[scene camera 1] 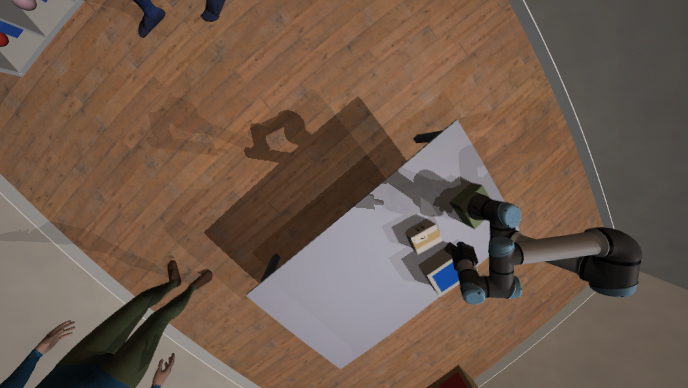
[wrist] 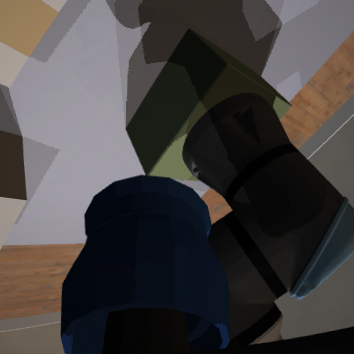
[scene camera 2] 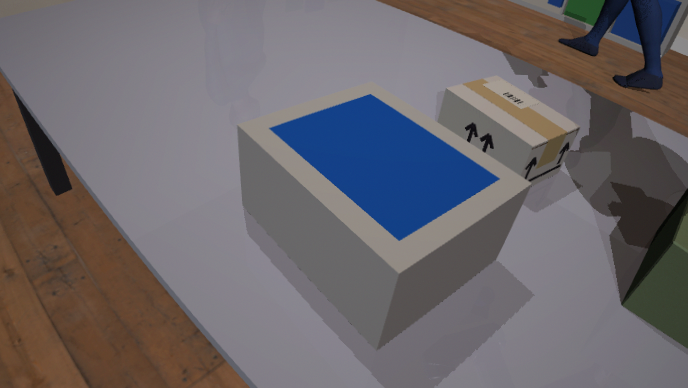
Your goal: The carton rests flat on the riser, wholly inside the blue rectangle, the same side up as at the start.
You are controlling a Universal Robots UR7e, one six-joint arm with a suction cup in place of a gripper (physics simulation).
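Places are measured from the arm's base along level axes (x ahead, y left, z up), in metres.
Pixels of known places: hand at its tool point: [wrist: 148,229]; arm's base at its link origin: [scene camera 1: 478,207] [wrist: 226,135].
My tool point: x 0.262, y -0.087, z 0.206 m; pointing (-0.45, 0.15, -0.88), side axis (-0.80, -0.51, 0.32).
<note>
For each thing: its top centre in the pictures, then the offset to it from my tool point. "spot": a spot on its surface instead. Level surfaces: height alone.
- carton at its top centre: [scene camera 2: 512,106] [scene camera 1: 427,239] dz -0.219, dx +0.086, dy +0.012 m
- riser at its top centre: [scene camera 2: 382,152] [scene camera 1: 450,275] dz -0.187, dx +0.130, dy +0.296 m
- pale block with a blue rectangle, surface spot: [scene camera 2: 385,160] spot: dz -0.187, dx +0.119, dy +0.305 m
- grey-white table at its surface level: dz -0.307 m
The carton [scene camera 1: 424,236] [scene camera 2: 505,117] [wrist: 30,25] is a small white box with tan tape, a label on top and upward arrows on its sides. It stands upright on the table, apart from the riser. The riser [scene camera 1: 435,264] [scene camera 2: 310,225] [wrist: 11,167] is a pale block with a blue rectangle [scene camera 1: 444,277] [scene camera 2: 385,160] on top; no carton is on it. My suction cup [wrist: 147,195] is dark blue in the wrist view, open, with nothing on it. In scene camera 1 my tool end [scene camera 1: 462,251] appears over the riser's edge and partly covers it; its height is unclear.
A green block [scene camera 1: 461,202] [scene camera 2: 660,295] [wrist: 170,110] stands under my arm's base, on the carton's other side from the riser. The grey-white table [scene camera 1: 320,300] [scene camera 2: 150,165] bears them. People's legs and a shelf show beyond the table.
</note>
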